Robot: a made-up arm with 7 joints.
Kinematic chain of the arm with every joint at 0, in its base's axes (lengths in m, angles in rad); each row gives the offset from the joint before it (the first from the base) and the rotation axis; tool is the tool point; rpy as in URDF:
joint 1: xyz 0 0 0.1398 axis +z
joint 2: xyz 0 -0.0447 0.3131 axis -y
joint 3: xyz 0 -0.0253 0.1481 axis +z
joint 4: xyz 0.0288 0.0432 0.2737 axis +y
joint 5: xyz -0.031 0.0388 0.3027 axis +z
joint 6: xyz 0 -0.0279 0.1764 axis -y
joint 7: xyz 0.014 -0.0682 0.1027 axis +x
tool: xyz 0 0 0 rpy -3.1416 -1.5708 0
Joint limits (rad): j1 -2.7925..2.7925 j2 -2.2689..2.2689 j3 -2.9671..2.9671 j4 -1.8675..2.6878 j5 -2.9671..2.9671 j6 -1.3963..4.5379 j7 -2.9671..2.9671
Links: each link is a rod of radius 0.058 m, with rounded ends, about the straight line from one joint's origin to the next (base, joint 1, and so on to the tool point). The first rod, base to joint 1, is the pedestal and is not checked.
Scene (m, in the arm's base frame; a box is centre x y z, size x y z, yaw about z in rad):
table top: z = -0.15
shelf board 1: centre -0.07 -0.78 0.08 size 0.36 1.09 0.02 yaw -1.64
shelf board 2: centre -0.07 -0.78 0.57 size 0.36 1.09 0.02 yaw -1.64
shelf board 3: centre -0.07 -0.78 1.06 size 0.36 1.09 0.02 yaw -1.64
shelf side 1: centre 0.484 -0.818 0.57 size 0.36 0.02 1 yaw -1.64
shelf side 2: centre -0.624 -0.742 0.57 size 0.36 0.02 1 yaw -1.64
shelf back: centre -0.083 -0.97 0.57 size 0.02 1.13 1 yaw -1.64
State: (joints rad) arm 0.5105 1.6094 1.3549 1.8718 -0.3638 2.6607 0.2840
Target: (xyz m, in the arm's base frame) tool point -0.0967 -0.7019 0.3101
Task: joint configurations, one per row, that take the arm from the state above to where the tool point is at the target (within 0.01 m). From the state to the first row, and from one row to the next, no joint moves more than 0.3 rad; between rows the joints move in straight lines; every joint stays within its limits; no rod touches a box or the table.
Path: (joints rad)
1: 0.7804 1.6598 1.3616 1.7497 -0.3763 2.6656 0.2840
2: 1.0503 1.7103 1.3684 1.6277 -0.3888 2.6706 0.2840
3: 1.3203 1.7607 1.3751 1.5056 -0.4014 2.6755 0.2840
4: 1.5902 1.8111 1.3818 1.3835 -0.4139 2.6804 0.2840
5: 1.8601 1.8616 1.3885 1.2614 -0.4264 2.6854 0.2840

